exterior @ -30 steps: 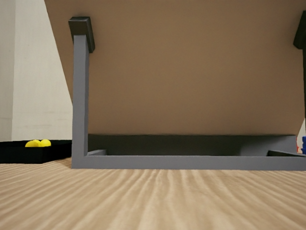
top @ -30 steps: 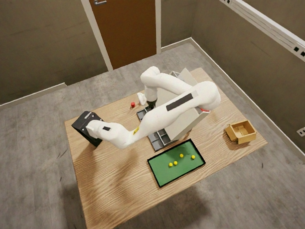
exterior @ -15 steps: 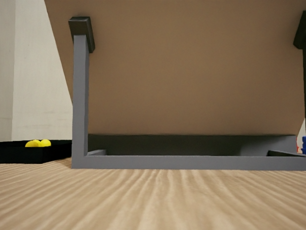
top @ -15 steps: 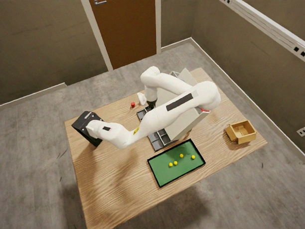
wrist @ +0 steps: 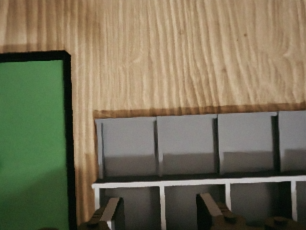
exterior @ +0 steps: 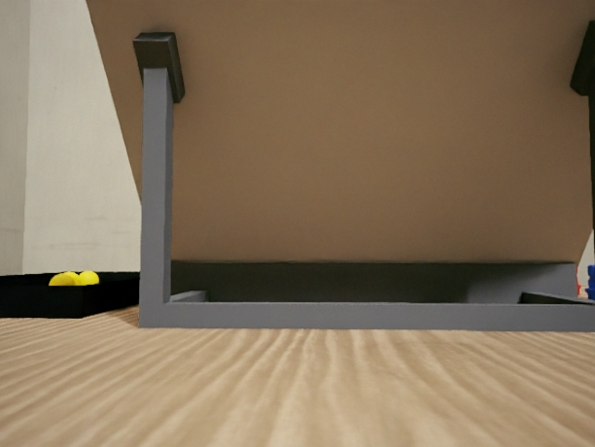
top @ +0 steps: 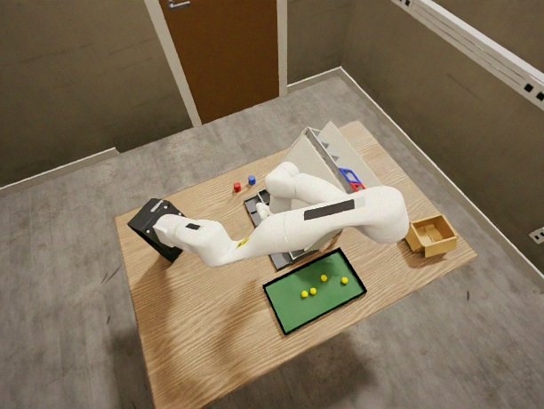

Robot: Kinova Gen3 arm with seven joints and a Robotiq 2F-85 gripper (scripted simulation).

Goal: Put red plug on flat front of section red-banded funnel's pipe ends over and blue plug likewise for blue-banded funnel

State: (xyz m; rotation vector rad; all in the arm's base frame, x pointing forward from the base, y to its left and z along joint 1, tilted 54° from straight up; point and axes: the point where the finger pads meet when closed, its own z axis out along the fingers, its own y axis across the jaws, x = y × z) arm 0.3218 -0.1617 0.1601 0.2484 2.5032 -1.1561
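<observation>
My hand is 3 cm past the green marble tray, 22 cm to the left of it and 23 cm above it. Also, from my hand: cardboard box: 49 cm ahead, 42 cm to the right, 19 cm below; then slanted cover: 19 cm ahead, 5 cm to the left, 3 cm below.
</observation>
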